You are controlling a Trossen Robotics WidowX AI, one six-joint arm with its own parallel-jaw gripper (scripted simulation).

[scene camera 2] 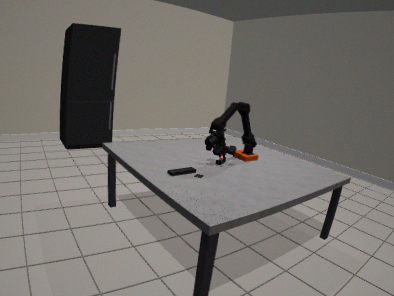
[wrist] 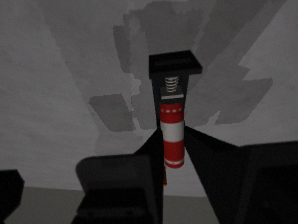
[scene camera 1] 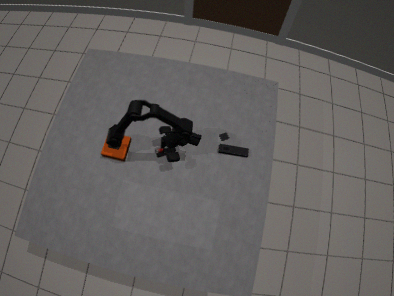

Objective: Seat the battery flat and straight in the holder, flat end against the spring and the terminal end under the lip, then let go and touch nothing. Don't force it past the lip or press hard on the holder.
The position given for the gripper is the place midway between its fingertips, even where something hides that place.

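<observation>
Gripper (wrist: 171,131), carrying battery (wrist: 171,112).
</observation>
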